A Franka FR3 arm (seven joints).
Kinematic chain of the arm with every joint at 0, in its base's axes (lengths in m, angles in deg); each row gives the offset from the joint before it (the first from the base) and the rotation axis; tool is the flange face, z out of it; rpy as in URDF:
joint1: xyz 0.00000 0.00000 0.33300 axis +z
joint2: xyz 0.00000 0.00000 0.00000 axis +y
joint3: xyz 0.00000 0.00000 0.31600 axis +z
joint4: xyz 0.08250 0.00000 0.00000 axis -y
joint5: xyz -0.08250 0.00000 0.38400 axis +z
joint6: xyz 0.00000 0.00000 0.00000 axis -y
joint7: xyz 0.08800 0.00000 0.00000 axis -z
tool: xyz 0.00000 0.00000 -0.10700 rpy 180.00 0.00 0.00
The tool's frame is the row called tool.
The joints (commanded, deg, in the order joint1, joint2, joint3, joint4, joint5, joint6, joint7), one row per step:
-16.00, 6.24, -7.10, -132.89, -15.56, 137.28, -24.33
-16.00, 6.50, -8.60, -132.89, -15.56, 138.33, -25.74
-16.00, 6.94, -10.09, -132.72, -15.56, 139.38, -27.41
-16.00, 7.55, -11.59, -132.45, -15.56, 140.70, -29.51
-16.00, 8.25, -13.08, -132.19, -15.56, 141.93, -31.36
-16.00, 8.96, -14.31, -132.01, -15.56, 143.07, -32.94
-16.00, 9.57, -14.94, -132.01, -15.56, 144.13, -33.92
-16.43, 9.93, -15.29, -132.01, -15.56, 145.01, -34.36
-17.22, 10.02, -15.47, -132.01, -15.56, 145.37, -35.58
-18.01, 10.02, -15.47, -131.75, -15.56, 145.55, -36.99
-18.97, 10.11, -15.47, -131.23, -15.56, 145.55, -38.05
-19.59, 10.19, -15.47, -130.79, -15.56, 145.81, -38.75
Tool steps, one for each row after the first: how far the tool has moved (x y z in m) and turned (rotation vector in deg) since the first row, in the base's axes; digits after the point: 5 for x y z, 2 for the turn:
-0.00363, -0.01245, -0.00061, -0.18, -0.46, 0.09
-0.00677, -0.02514, -0.00157, -0.41, -0.85, 0.46
-0.00937, -0.03817, -0.00286, -0.73, -1.32, 1.29
-0.01261, -0.05104, -0.00506, -1.08, -1.62, 1.89
-0.01564, -0.06154, -0.00802, -1.40, -1.79, 2.46
-0.01713, -0.06670, -0.01162, -1.60, -1.97, 3.02
-0.01956, -0.07305, -0.01333, -1.82, -2.32, 2.86
-0.02374, -0.08077, -0.01350, -1.89, -2.30, 3.16
-0.02600, -0.08779, -0.01141, -2.03, -2.39, 3.80
-0.02833, -0.09684, -0.00859, -2.26, -2.51, 3.90
-0.02895, -0.10309, -0.00581, -2.57, -2.87, 4.04

